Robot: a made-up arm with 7 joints.
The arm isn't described. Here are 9 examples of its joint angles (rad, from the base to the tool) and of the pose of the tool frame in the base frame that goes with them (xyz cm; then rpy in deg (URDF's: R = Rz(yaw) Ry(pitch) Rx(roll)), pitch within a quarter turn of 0, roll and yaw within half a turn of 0).
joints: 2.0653 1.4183 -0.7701 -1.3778 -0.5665 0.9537 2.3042
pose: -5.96 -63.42 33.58 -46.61 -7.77 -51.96
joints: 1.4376 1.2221 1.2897 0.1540 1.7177 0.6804 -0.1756
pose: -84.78 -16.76 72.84 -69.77 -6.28 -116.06
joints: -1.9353 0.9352 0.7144 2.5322 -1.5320 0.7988 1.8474
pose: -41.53 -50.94 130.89 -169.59 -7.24 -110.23
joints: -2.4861 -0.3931 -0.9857 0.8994 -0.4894 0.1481 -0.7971
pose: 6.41 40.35 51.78 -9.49 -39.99 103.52
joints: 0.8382 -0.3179 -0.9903 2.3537 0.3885 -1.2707 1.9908
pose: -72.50 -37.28 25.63 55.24 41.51 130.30
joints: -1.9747 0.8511 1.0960 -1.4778 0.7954 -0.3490 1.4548
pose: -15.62 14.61 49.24 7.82 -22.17 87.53
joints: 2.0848 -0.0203 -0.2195 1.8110 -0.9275 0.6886 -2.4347
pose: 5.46 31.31 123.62 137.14 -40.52 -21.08
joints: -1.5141 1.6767 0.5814 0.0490 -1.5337 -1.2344 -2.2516
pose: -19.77 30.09 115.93 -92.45 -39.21 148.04
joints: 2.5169 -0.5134 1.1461 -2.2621 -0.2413 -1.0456 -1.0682
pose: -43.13 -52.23 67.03 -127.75 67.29 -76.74
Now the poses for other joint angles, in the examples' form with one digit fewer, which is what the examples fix.
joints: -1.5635 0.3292 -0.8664 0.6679 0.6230 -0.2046 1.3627
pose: 7.7 8.9 43.9 -78.8 34.9 136.3
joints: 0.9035 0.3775 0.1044 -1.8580 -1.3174 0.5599 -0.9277
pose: 12.6 22.9 64.6 114.9 39.1 -27.3
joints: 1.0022 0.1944 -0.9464 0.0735 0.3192 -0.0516 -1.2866
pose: -62.6 -62.1 58.7 67.1 -25.3 -159.4
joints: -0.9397 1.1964 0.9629 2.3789 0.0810 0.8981 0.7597
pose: 17.9 -54.7 64.1 90.8 38.4 -103.7
